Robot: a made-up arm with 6 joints. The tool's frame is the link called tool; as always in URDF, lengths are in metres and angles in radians.
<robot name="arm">
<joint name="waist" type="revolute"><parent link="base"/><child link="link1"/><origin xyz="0 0 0.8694"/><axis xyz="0 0 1"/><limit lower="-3.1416" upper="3.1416"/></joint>
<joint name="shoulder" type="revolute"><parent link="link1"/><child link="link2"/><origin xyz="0.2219 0 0"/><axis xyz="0 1 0"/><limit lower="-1.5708" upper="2.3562"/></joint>
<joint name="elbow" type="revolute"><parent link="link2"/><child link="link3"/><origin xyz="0 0 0.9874"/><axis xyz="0 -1 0"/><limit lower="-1.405" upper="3.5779"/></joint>
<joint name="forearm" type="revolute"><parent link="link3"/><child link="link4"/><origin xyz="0 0 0.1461"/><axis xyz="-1 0 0"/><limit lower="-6.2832" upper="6.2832"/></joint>
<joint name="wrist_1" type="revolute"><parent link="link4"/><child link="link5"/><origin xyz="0.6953 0 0"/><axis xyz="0 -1 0"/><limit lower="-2.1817" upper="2.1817"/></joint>
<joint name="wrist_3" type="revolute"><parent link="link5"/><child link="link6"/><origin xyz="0.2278 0 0"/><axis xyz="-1 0 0"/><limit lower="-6.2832" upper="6.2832"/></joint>
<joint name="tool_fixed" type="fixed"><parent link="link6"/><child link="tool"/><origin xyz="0 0 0"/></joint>
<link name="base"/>
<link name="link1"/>
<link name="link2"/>
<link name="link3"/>
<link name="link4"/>
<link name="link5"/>
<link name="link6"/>
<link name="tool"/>
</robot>
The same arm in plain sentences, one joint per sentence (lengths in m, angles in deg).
The arm has six revolute joints in a row. What follows holds with every joint at zero, and every direction is one of the base frame's.
The first joint lies 0.8694 m along +z from the base frame's origin and rotates about +z, from -180.00 to 180.00 deg.
The second joint lies 0.2219 m along +x from the first joint and rotates about +y, from -90.00 to 135.00 deg.
The third joint lies 0.9874 m along +z from the second joint and rotates about -y, from -80.50 to 205.00 deg.
The fourth joint lies 0.1461 m along +z from the third joint and rotates about -x, from -360.00 to 360.00 deg.
The fifth joint lies 0.6953 m along +x from the fourth joint and rotates about -y, from -125.00 to 125.00 deg.
The sixth joint lies 0.2278 m along +x from the fifth joint and rotates about -x, from -360.00 to 360.00 deg.
The tool frame, which is the frame that the pose is given for, lies at the same point as the sixth joint; its axes are parallel to the base frame's.

